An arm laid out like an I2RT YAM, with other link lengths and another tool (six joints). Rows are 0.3 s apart.
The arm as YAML. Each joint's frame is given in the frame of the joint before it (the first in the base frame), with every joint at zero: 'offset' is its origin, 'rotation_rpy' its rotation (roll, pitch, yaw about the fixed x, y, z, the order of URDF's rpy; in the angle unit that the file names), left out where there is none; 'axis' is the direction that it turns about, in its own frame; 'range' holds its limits. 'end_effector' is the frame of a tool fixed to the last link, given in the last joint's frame.
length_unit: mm
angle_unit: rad
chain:
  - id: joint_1
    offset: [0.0, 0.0, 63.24]
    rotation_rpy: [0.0, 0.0, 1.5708]
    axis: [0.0, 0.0, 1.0]
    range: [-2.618, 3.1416]
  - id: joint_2
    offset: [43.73, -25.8, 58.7]
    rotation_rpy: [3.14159, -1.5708, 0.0]
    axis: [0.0, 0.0, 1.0]
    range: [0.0, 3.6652]
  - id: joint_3
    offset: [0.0, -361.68, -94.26]
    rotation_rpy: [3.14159, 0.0, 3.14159]
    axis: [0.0, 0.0, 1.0]
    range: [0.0, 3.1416]
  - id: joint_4
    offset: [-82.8, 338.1, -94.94]
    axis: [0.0, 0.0, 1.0]
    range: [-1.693, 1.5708]
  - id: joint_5
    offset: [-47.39, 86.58, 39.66]
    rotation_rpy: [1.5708, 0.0, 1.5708]
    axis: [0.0, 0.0, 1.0]
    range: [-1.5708, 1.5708]
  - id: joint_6
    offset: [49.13, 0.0, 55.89]
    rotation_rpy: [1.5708, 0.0, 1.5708]
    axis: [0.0, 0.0, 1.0]
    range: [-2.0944, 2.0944]
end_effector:
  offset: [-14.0, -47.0, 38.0]
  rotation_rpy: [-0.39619, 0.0, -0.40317]
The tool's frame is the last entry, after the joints.
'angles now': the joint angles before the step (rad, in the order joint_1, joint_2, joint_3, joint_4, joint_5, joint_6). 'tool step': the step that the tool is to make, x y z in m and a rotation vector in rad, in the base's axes. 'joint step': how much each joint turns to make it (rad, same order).
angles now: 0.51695 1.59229 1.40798 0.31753 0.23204 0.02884
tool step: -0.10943 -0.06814 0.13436 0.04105 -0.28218 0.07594
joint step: -0.04967 -0.23885 0.05467 -0.01517 -0.14641 -0.06043
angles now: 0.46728 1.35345 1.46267 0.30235 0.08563 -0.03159
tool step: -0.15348 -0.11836 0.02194 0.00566 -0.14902 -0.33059
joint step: -0.12699 -0.43206 -0.21966 -0.04939 0.15453 -0.14501
